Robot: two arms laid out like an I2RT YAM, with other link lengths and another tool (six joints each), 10 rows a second.
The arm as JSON. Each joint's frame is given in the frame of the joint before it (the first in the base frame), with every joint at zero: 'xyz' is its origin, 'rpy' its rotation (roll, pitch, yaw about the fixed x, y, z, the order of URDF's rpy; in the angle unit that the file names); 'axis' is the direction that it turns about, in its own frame. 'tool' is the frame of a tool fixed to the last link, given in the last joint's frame.
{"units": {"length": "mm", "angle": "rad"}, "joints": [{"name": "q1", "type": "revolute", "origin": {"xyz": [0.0, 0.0, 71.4], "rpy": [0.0, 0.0, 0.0]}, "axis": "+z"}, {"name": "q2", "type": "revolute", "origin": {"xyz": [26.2, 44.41, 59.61], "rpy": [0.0, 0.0, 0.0]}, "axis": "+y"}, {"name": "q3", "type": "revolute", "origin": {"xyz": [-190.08, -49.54, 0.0], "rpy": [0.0, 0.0, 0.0]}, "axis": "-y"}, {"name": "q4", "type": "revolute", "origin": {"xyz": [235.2, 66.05, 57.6], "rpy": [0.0, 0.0, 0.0]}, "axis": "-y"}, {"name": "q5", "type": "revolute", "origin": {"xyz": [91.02, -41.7, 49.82], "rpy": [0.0, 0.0, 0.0]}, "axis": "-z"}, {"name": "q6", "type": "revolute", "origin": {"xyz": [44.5, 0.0, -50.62], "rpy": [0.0, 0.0, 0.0]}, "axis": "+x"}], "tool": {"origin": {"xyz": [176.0, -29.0, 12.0], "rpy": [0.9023, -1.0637, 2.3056]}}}
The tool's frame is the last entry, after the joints.
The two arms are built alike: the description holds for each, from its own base.
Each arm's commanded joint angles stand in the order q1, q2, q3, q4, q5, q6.
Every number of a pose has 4 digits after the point. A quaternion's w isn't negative.
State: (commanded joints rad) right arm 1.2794 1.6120 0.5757 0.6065 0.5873 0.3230; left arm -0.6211 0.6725 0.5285 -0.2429 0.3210 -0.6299
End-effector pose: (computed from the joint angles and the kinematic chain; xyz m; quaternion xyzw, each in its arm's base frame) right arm 0.2494 0.3823 0.0419 -0.6241 -0.3597 -0.6759 0.1556; left arm 0.2883 -0.2873 0.1854 0.7634 0.1557 0.4099 0.4743
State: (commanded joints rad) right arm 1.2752 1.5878 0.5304 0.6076 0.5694 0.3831; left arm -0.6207 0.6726 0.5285 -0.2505 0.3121 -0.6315
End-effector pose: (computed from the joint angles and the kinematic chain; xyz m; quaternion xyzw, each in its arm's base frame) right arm 0.2456 0.3735 0.0311 -0.6393 -0.3436 -0.6667 0.1694; left arm 0.2895 -0.2857 0.1829 0.7653 0.1592 0.4105 0.4695
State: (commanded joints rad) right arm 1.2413 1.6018 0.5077 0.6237 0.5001 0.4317; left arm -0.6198 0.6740 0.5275 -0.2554 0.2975 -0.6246
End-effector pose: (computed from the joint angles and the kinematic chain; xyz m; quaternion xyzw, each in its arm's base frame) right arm 0.2472 0.3704 0.0145 -0.6564 -0.3328 -0.6494 0.1915; left arm 0.2919 -0.2835 0.1799 0.7668 0.1605 0.4152 0.4624
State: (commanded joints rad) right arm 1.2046 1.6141 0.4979 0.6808 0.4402 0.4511; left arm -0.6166 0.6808 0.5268 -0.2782 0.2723 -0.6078
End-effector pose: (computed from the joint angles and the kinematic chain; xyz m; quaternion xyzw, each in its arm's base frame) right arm 0.2537 0.3736 0.0156 -0.6571 -0.3154 -0.6494 0.2167; left arm 0.2952 -0.2784 0.1696 0.7745 0.1622 0.4201 0.4443
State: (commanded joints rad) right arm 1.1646 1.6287 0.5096 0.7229 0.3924 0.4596; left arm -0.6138 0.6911 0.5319 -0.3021 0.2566 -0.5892
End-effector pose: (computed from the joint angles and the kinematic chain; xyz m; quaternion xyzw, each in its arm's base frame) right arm 0.2648 0.3776 0.0225 -0.6542 -0.2986 -0.6542 0.2344; left arm 0.2968 -0.2747 0.1609 0.7823 0.1603 0.4222 0.4291
